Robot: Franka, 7 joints.
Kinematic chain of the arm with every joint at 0, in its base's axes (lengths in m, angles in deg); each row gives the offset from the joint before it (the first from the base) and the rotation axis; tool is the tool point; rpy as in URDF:
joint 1: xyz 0 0 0.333 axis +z
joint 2: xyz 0 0 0 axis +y
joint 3: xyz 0 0 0.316 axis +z
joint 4: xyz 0.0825 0 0 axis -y
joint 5: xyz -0.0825 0 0.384 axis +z
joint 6: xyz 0 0 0 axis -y
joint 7: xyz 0.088 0 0 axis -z
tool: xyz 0 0 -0.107 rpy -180 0 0
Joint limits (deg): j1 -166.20..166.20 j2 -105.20..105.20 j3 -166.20..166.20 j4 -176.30..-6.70 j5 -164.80..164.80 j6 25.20..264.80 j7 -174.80..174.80
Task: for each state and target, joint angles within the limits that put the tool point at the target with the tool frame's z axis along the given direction. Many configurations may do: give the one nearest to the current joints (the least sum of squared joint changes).
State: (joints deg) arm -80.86 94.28 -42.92 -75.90 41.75 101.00 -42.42
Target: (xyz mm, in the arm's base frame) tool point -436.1 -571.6 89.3 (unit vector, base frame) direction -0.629 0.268 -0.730
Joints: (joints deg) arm -79.44 91.48 -67.16 -79.24 42.37 136.89 -42.42
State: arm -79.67 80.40 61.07 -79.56 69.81 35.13 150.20
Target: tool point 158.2 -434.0 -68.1 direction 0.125 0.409 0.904
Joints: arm -102.31 105.20 25.07 -61.32 55.28 25.50 150.20
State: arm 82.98 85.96 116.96 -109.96 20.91 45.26 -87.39
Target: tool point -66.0 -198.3 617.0 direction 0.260 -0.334 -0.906
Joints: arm 92.77 70.46 166.20 -145.35 3.48 94.43 -87.39
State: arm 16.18 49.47 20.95 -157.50 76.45 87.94 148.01
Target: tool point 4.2 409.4 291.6 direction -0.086 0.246 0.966
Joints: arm 5.76 60.95 62.78 -146.94 95.16 63.68 148.01
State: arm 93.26 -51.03 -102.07 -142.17 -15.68 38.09 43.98
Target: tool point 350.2 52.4 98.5 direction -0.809 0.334 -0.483
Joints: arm 102.60 -77.08 -115.09 -136.30 -39.14 95.09 43.98
